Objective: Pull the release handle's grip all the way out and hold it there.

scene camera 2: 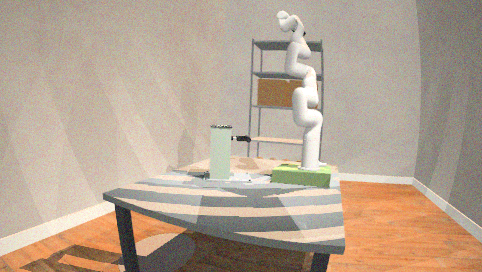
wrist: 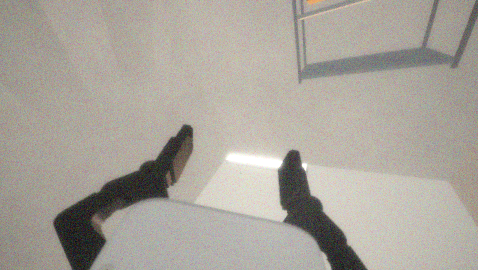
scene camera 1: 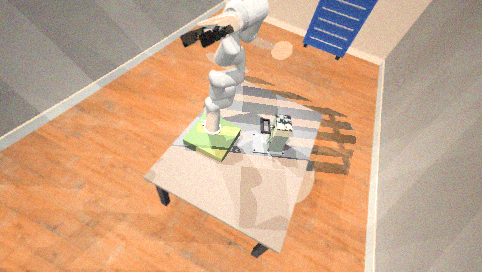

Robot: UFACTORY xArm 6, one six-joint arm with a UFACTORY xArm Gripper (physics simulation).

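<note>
The release handle's black grip (scene camera 1: 265, 119) (scene camera 2: 242, 138) is a rectangular loop on the side of a pale green upright box (scene camera 1: 280, 141) (scene camera 2: 220, 152), facing the arm's side. A short gap shows between grip and box; how far out it sits cannot be told. The box stands on a white base plate (scene camera 1: 258, 144) (scene camera 2: 243, 177) on the table. My gripper (scene camera 1: 195, 38) (wrist: 239, 148) is open and empty, high above and well away from the grip. In scene camera 2 the fingers are mostly hidden behind the arm. The handle does not show in the wrist view.
The arm stands on a green block (scene camera 1: 231, 136) (scene camera 2: 300, 176) on the table (scene camera 1: 200, 182) (scene camera 2: 225, 201), beside the handle's base plate. A grey shelf rack (scene camera 2: 251, 100) (wrist: 375, 63) stands by the wall. A blue cabinet (scene camera 1: 330, 27) stands at the far wall.
</note>
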